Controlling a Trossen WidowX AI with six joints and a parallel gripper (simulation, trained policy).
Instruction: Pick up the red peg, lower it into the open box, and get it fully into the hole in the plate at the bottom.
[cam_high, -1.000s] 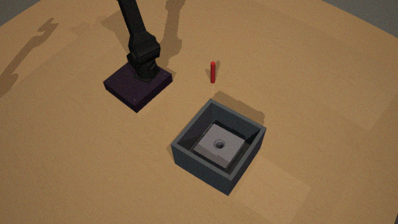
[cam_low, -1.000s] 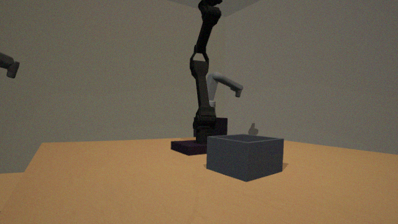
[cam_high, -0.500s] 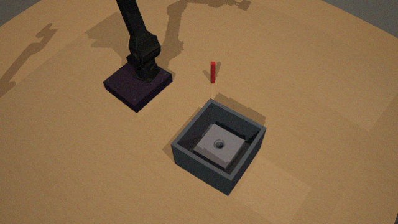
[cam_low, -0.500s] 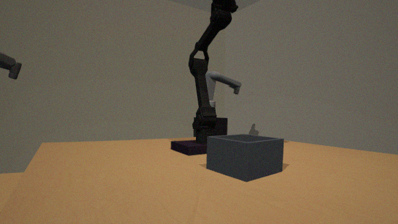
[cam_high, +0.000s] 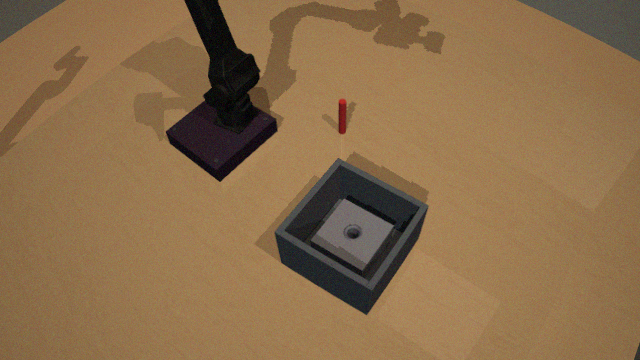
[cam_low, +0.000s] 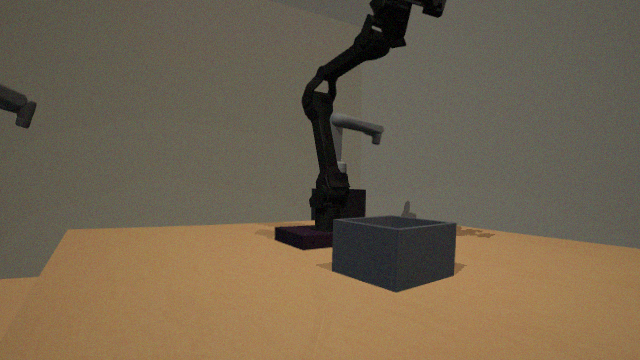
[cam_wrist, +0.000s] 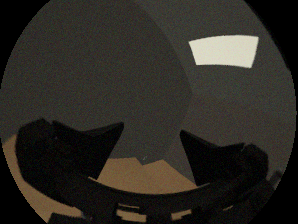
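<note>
The red peg is 16 cm behind my gripper tip, 24 cm to the left of it and 54 cm below it. The rest, counted from my gripper tip: light grey plate (4 cm behind, 2 cm to the left, 53 cm below); grey box (4 cm behind, 2 cm to the left, 55 cm below).
</note>
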